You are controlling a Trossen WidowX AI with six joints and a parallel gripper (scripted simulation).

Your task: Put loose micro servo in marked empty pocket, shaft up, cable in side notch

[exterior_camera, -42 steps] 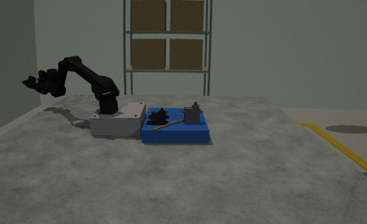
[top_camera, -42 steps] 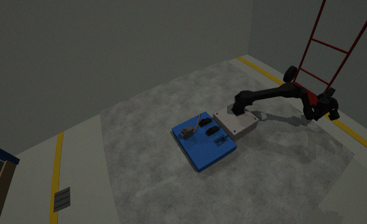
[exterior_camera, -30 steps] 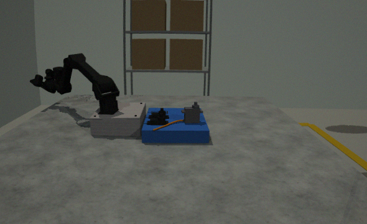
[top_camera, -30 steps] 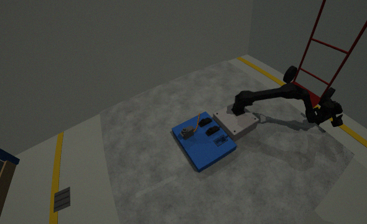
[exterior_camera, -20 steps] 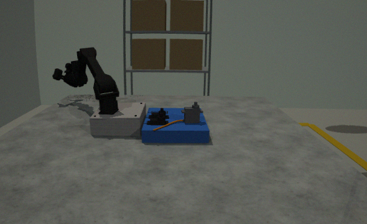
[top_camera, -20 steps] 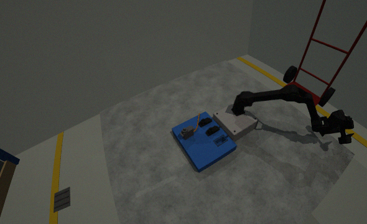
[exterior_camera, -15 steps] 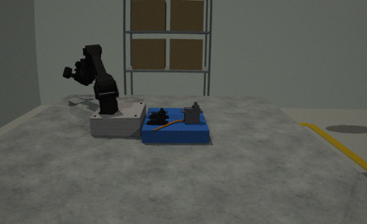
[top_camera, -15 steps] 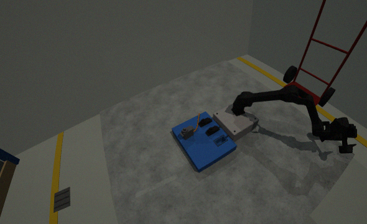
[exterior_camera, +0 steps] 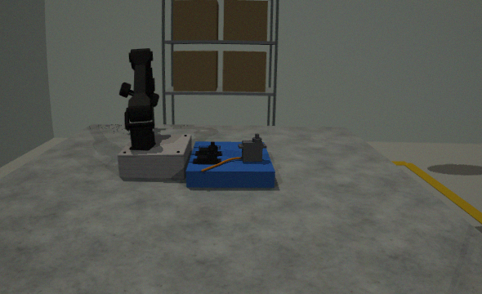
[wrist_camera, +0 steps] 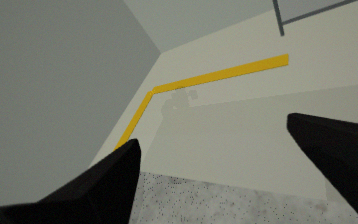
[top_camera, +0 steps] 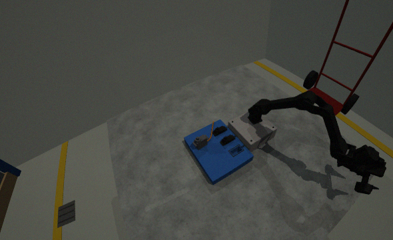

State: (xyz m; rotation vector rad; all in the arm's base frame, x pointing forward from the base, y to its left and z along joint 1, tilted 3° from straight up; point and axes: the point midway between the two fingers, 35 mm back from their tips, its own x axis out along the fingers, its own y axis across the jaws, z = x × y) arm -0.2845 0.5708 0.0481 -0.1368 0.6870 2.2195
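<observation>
Now: the blue deck 61 cm ahead of my gripper tip, 52 cm to the right of it and 11 cm below it.
</observation>
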